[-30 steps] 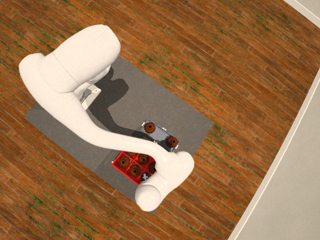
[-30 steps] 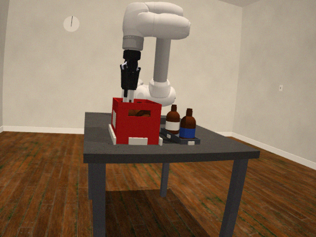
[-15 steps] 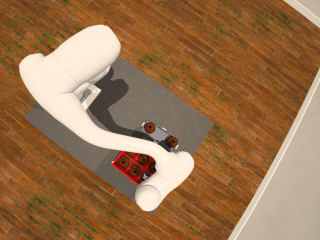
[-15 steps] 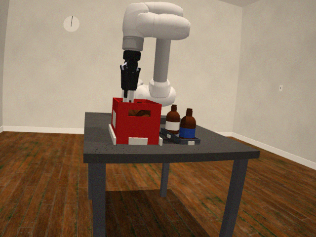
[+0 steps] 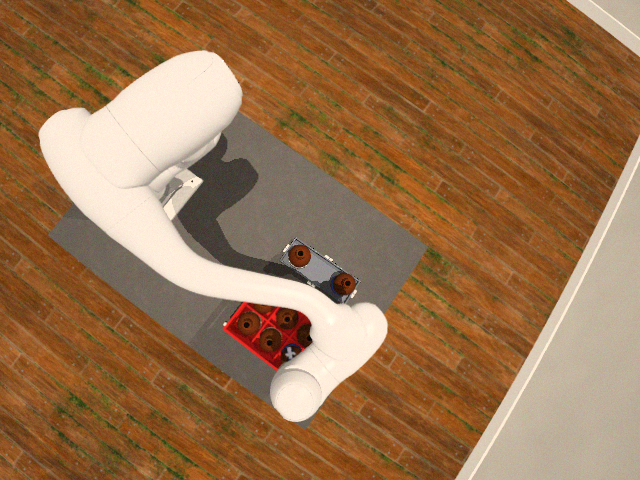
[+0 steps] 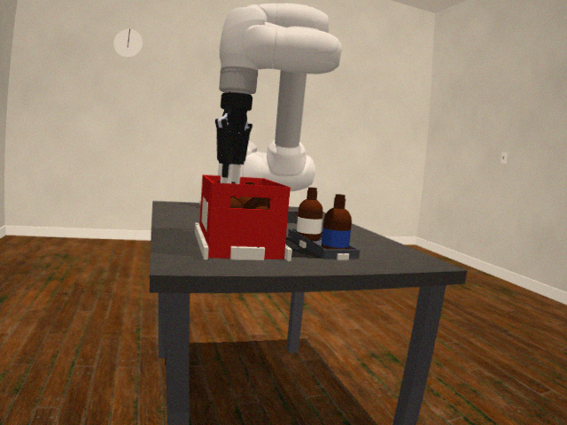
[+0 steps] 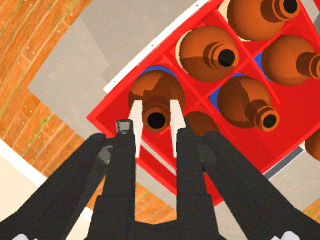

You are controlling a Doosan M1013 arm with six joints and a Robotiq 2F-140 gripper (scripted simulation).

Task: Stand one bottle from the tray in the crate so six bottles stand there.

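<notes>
Now: hand 90 mm past the red crate, 50 mm to the right of it and 100 mm above it. The rest, counted from my hand: tray: 80 mm behind, 290 mm to the left, 170 mm below.
</notes>
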